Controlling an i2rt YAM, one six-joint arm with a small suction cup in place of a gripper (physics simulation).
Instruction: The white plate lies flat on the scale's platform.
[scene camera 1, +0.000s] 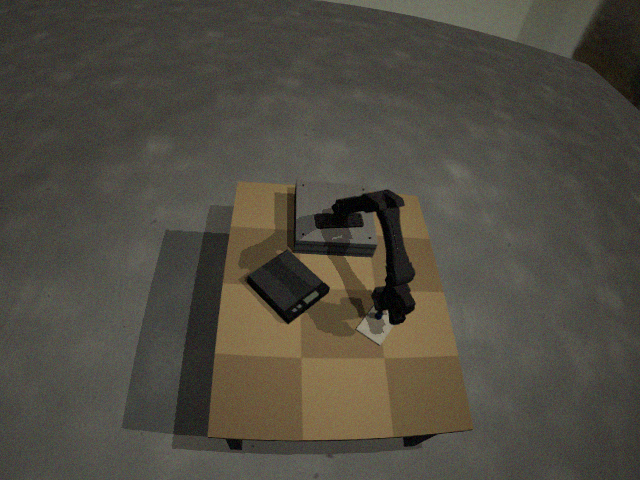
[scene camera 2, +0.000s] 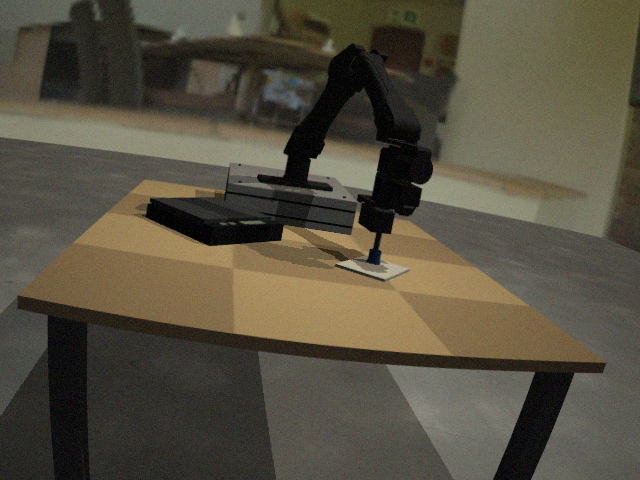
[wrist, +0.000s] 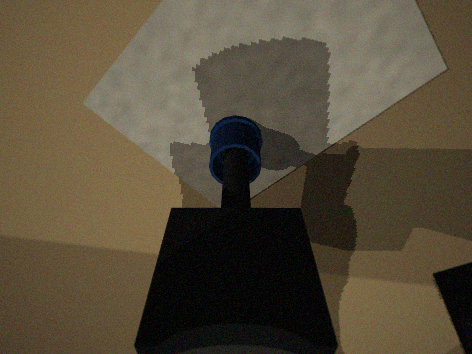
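Seen in the pictures: end effector, tool point: (scene camera 1: 377, 317) (scene camera 2: 372, 267) (wrist: 235, 132); arm's base, origin of the base link: (scene camera 1: 339, 221) (scene camera 2: 294, 184).
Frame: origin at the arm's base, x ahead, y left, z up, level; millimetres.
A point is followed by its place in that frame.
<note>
The white plate (scene camera 1: 372, 332) @(x 474, y 55, z -87 mm) (scene camera 2: 393, 270) @(x 457, y 121, z -87 mm) (wrist: 152, 87) @(x 437, y 136, z -87 mm) is a thin square lying flat on the table, right of centre. My suction cup (scene camera 1: 378, 313) @(x 409, y 93, z -97 mm) (scene camera 2: 373, 256) (wrist: 234, 133) is blue and points straight down. It rests on the plate's top near the corner closest to the arm, and the plate still lies on the table. The black scale (scene camera 1: 287, 284) @(x 267, y -240, z -47 mm) (scene camera 2: 207, 216) @(x 348, y -257, z -47 mm) sits to the left, its platform bare and its display facing the front. One corner of it shows at the right edge of the wrist view (wrist: 455, 300) @(x 288, y -83, z -67 mm).
The arm's grey base block (scene camera 1: 310, 207) @(x -80, y -110, z 2 mm) (scene camera 2: 289, 198) @(x 106, y -33, z -24 mm) stands at the back of the checkered wooden table (scene camera 1: 341, 397) @(x 704, y -105, z -92 mm) (scene camera 2: 310, 310) @(x 720, y -125, z -92 mm) (wrist: 57, 152) @(x 391, y 202, z -92 mm), just behind the scale. The table's edges drop to a grey floor.
</note>
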